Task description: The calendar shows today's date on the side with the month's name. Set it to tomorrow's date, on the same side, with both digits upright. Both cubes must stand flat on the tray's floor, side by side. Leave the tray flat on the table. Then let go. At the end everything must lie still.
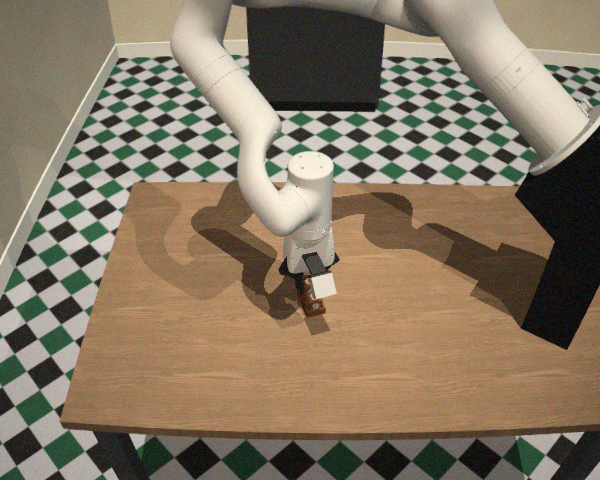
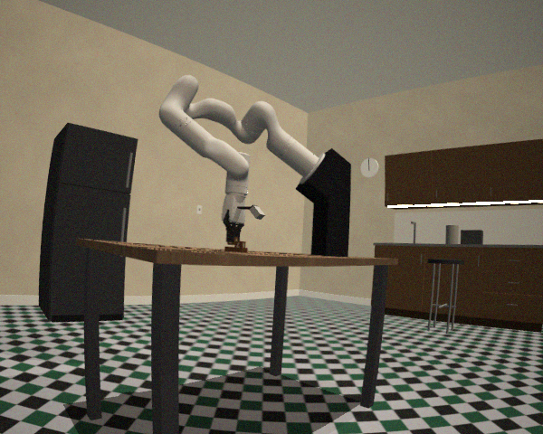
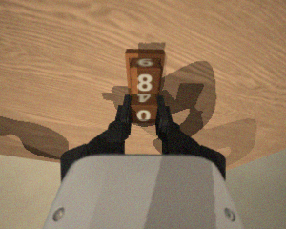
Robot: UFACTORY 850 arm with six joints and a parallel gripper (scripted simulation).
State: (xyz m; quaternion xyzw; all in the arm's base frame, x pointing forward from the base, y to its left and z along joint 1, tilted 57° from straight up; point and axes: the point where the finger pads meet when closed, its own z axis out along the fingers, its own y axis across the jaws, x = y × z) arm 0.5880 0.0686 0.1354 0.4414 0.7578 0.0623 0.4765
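The brown calendar cube is 1 cm below my hand.
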